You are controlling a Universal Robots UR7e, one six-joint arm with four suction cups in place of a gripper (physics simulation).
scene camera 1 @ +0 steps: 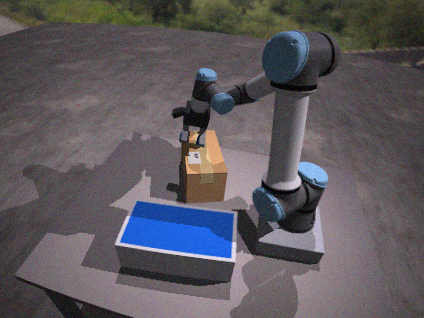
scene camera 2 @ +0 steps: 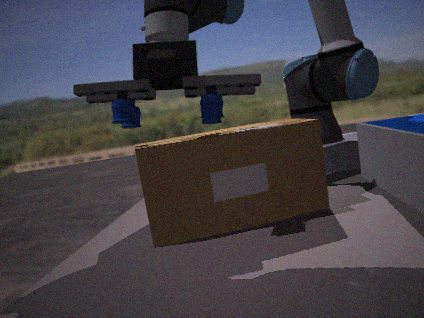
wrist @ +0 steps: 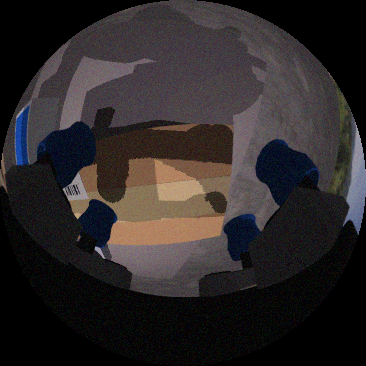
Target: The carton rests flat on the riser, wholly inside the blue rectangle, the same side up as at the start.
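Note:
The brown carton rests flat on the table, behind the riser in the first scene view. A white label is on its taped top, and another label is on a long side. My suction gripper is open and holds nothing. In the second scene view its blue cups hang a little above the carton's top, apart from it, shifted toward the end away from the riser. The grey riser bears the blue rectangle, with no carton on it.
The arm's base block stands right of the riser in the first scene view, with the upright arm above it. The table has its front edge in front of the riser. Shadows of the arm fall across the table.

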